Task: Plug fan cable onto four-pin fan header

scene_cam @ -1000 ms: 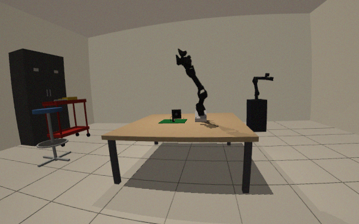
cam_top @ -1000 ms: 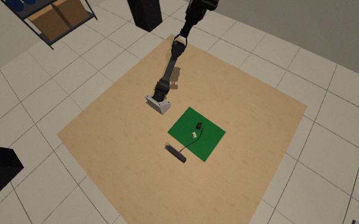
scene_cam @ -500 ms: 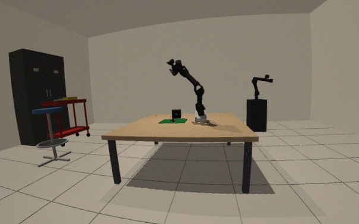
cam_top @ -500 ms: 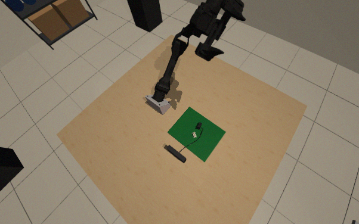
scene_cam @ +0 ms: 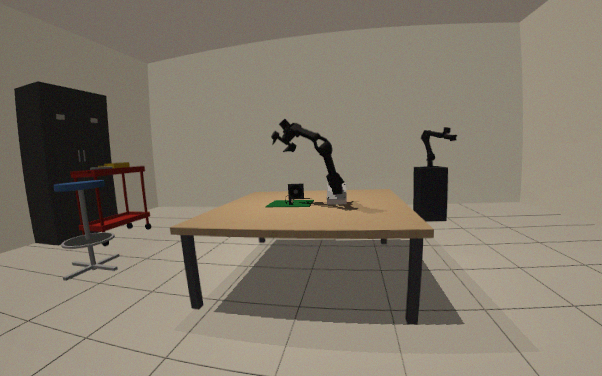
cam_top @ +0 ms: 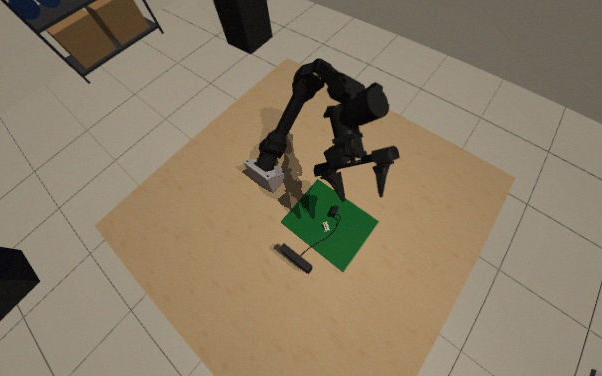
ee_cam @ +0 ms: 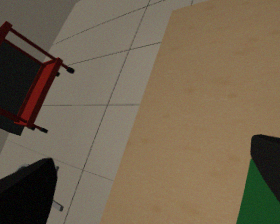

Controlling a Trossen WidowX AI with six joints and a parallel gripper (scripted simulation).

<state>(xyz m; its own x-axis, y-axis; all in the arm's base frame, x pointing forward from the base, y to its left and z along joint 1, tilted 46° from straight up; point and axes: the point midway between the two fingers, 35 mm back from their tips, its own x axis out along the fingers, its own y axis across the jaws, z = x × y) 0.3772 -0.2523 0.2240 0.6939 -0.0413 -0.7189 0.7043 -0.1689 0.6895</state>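
The black fan plug lies 380 mm below my gripper tip, 80 mm behind it and 60 mm to the left of it. From my gripper tip the other things lie so: black fan (340 mm below, 170 mm to the right, 80 mm behind); then white four-pin header (400 mm below, 70 mm behind); then green board (410 mm below, 70 mm behind, 20 mm to the left).
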